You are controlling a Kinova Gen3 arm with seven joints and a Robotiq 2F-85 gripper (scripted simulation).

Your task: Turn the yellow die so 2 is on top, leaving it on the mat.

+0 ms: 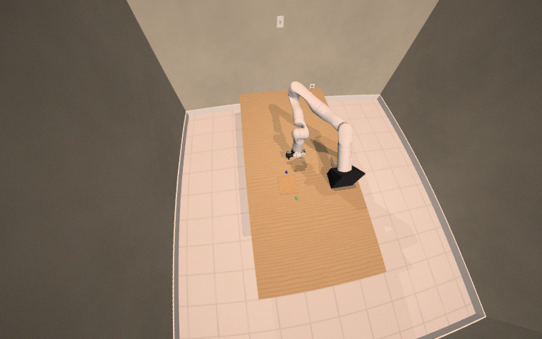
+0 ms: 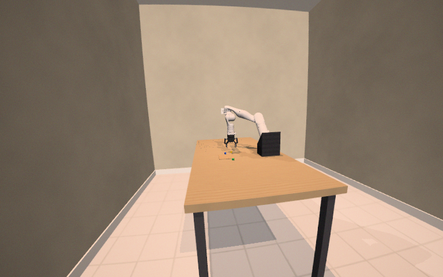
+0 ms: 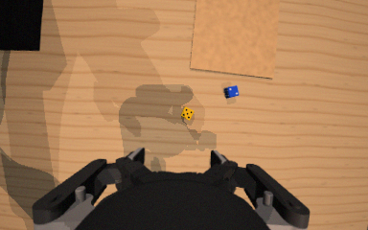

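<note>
The yellow die lies 6 cm to the left of my hand, 4 cm below it and 1 cm ahead of it. Also, from my hand: green die: 31 cm to the left, 4 cm below, 4 cm ahead; then blue die: 9 cm to the left, 8 cm ahead, 4 cm below; then tan mat: 19 cm to the left, 9 cm ahead, 5 cm below.
</note>
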